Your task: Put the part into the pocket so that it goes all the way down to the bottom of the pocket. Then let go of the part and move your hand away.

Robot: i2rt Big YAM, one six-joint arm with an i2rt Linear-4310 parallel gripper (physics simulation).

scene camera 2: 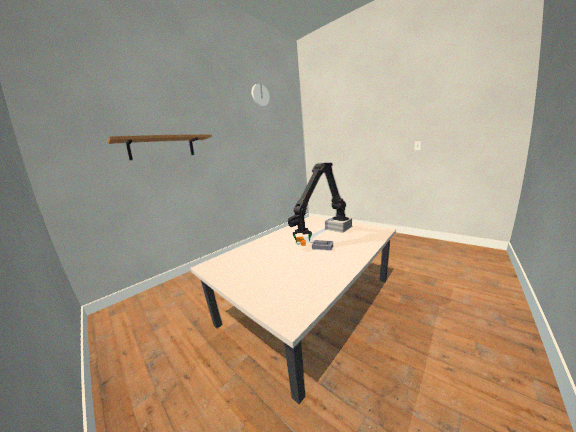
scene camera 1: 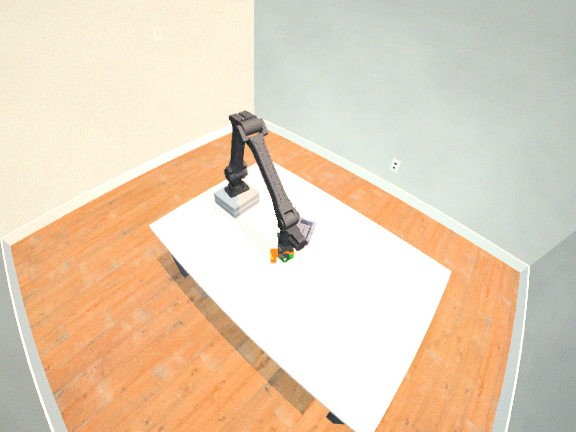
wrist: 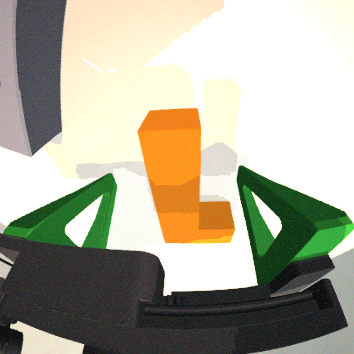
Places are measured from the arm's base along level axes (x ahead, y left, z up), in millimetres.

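Where they show: gripper, fingertip midpoint: (scene camera 2: 302, 242) (scene camera 1: 283, 253) (wrist: 173, 175); arm's base, link origin: (scene camera 2: 340, 219) (scene camera 1: 237, 189).
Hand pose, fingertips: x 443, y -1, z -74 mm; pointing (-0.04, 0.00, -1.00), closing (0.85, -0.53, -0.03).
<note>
Each offset is from my fingertips to the top centre of the thing. Level surfaces: height alone.
The part, an orange L-shaped block {dz +22, dx +11, dy -16 mm} (scene camera 1: 273, 255) (scene camera 2: 303, 243) (wrist: 172, 160), lies on the white table. In the wrist view its long leg points up the picture and its short foot points right. My gripper (scene camera 1: 285, 258) (scene camera 2: 302, 240) (wrist: 173, 175) is open, with its green fingers apart on either side of the part and no grip on it. In scene camera 1 the gripper hides some of the part. The grey block with the pocket {dz +29, dx -49, dy +161 mm} (scene camera 1: 313, 231) (scene camera 2: 322, 246) (wrist: 40, 75) stands close by, partly behind the arm in scene camera 1 and cut off at upper left in the wrist view. The pocket is empty where it shows.
The arm's grey base block (scene camera 1: 236, 202) (scene camera 2: 338, 224) stands at the far end of the table {dz -8 mm} (scene camera 1: 340, 300) (scene camera 2: 280, 285). A wooden shelf (scene camera 2: 160, 138) and a round clock (scene camera 2: 260, 94) are on the wall, away from the arm.
</note>
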